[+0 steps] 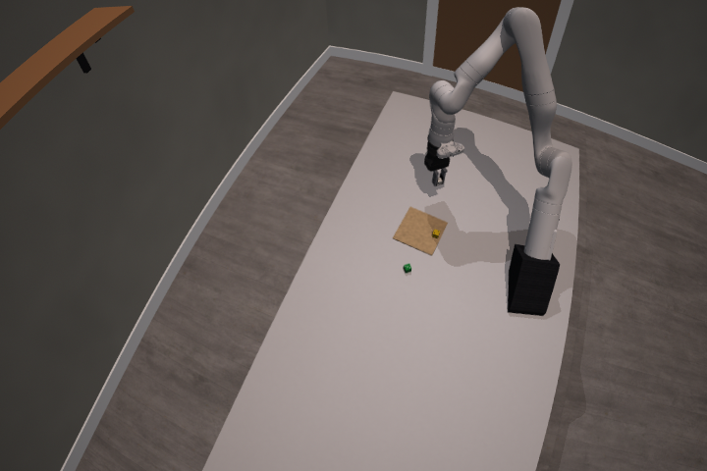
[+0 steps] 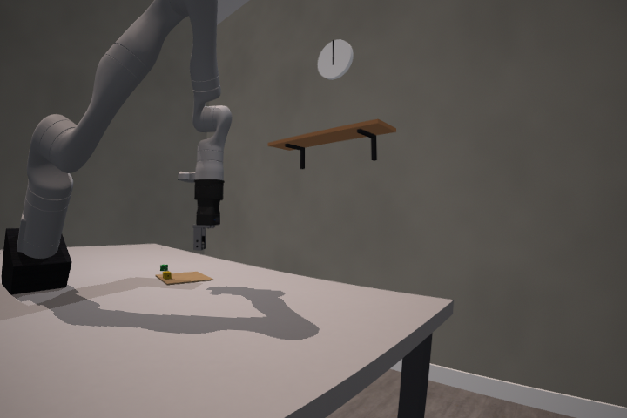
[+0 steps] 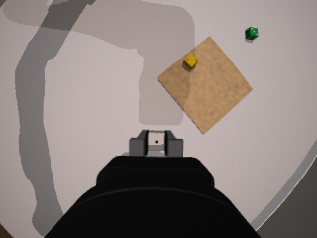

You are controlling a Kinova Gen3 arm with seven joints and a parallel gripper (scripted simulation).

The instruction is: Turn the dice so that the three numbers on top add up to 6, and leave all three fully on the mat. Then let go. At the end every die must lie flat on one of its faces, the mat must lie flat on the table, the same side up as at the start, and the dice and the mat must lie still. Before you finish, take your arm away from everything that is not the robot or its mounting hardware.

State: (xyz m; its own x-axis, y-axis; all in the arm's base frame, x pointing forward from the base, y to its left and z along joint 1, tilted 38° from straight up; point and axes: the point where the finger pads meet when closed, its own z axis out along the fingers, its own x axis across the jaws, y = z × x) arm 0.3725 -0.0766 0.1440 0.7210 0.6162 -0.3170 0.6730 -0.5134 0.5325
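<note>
My hand is 4 cm past the yellow die, 13 cm to the right of it and 11 cm above it. Also, from my hand: green die: 28 cm to the left, 11 cm below; tan mat: 1 cm ahead, 13 cm to the left, 12 cm below; white die: 1 cm below.
</note>
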